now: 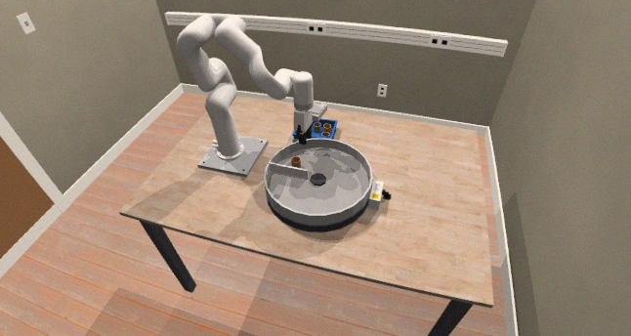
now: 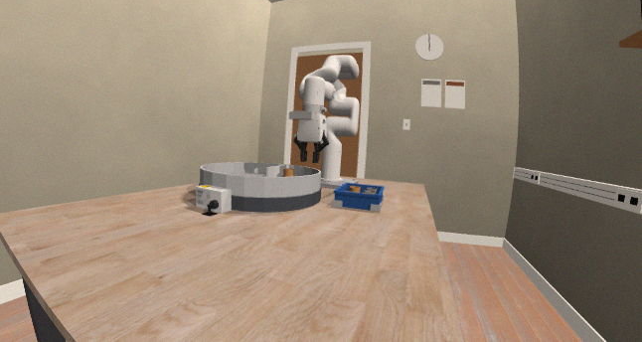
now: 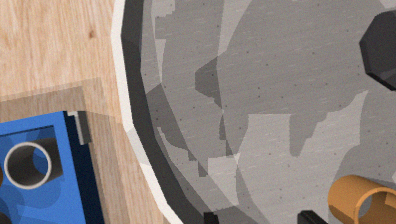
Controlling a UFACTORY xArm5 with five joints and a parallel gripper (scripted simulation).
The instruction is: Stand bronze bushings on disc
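The blue crate is 20 mm behind my hand, 190 mm to the left of it and 120 mm below it. Also, from my hand: grey turntable disc (100 mm ahead, 140 mm to the right, 90 mm below).
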